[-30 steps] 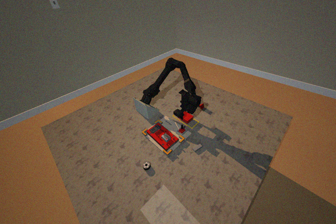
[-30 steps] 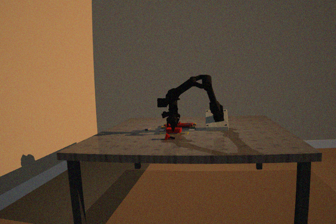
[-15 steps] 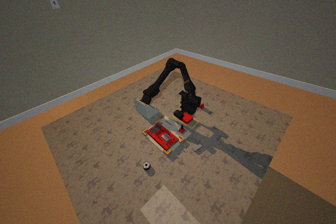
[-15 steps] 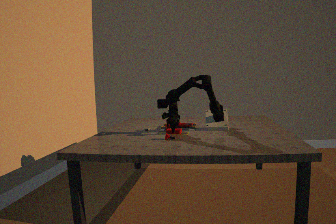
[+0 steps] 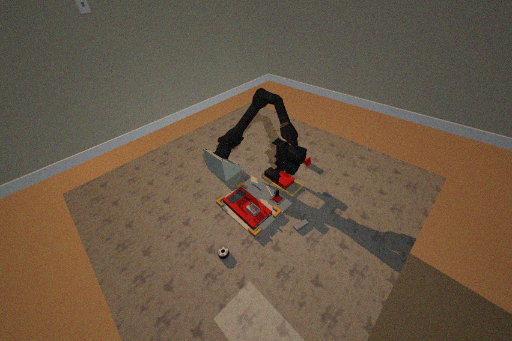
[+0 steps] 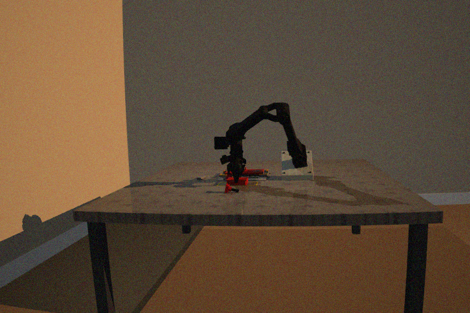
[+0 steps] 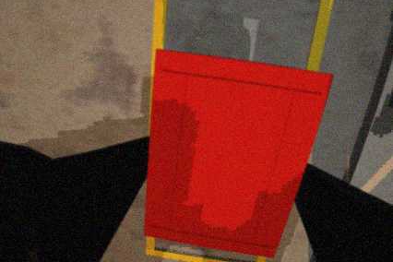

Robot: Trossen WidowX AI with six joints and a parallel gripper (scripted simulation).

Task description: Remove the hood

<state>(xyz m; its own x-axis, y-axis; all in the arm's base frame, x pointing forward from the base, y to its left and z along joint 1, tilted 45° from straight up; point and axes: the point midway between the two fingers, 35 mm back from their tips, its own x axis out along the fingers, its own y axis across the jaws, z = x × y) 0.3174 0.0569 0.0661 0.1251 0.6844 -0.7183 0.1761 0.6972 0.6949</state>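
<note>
My gripper tip is right at the hood. Round my gripper tip: wheel 43 cm to the right, 1 cm ahead.
</note>
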